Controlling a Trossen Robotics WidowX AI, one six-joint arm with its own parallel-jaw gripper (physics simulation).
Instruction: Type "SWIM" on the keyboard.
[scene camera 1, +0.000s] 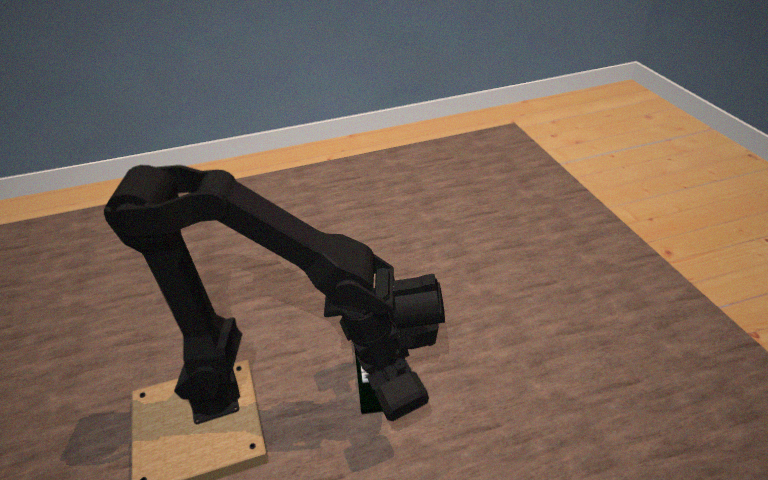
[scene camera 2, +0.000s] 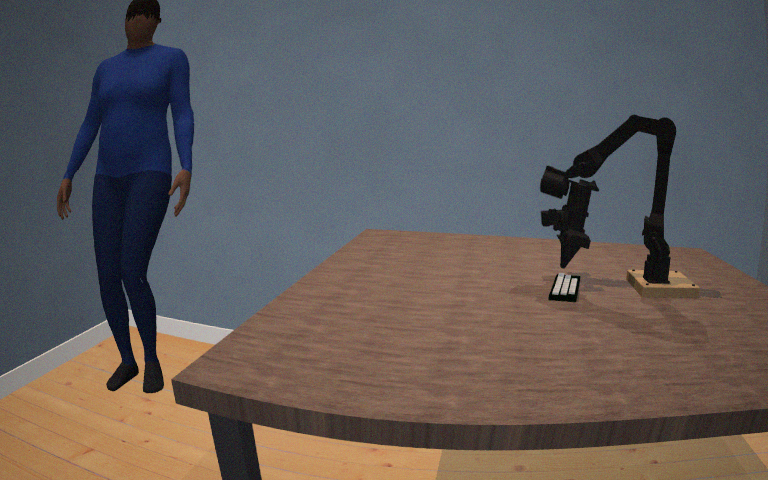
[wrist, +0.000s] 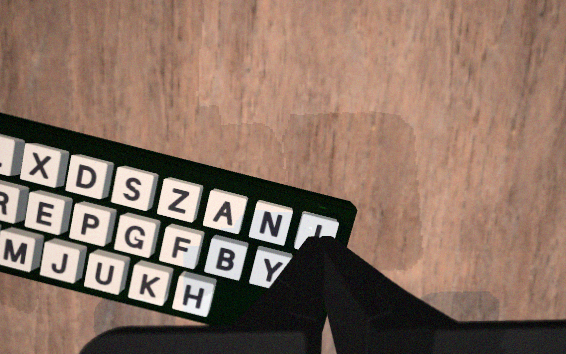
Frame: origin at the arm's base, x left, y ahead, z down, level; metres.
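Seen in the pictures: gripper, fingertip midpoint: (scene camera 2: 562, 268) (wrist: 319, 248); arm's base at its link origin: (scene camera 1: 214, 400) (scene camera 2: 656, 280).
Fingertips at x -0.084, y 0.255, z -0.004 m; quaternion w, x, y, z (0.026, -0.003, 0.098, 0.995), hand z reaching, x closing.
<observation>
Pixels of each thing's middle, then the offset from my fingertips to it. Level surfaces: height alone.
- dark green keyboard at the middle of its body: (wrist: 111, 222) (scene camera 1: 375, 357) (scene camera 2: 565, 286) dx +0.086, dy +0.001, dz +0.022 m
- S key at the middle of its body: (wrist: 135, 188) dx +0.073, dy +0.017, dz +0.017 m
- M key at the middle of its body: (wrist: 20, 249) dx +0.122, dy -0.010, dz +0.017 m
- last key at the middle of its body: (wrist: 316, 234) dx +0.000, dy +0.000, dz +0.017 m
- brown table at its surface level: dz +0.030 m
The dark green keyboard (scene camera 1: 369, 403) (scene camera 2: 564, 299) (wrist: 226, 306) lies on the table, partly hidden by the arm in scene camera 1. It has white letter keys in three rows. In the wrist view the S key (wrist: 134, 188) is in the top row and the M key (wrist: 16, 251) in the bottom row at the left. The W key does not show there. My gripper (scene camera 2: 563, 266) (wrist: 319, 248) is shut and empty, pointing down. Its tips overlap the last key (wrist: 320, 223) of the top row, whose letter is partly hidden and looks like I. Scene camera 2 shows a gap between tips and keys.
The arm stands on a light wooden base (scene camera 1: 169, 447) (scene camera 2: 667, 291) on the brown table (scene camera 1: 538, 254) (scene camera 2: 424, 339). A person in blue (scene camera 2: 135, 113) stands beyond the table's left end in scene camera 2.
</observation>
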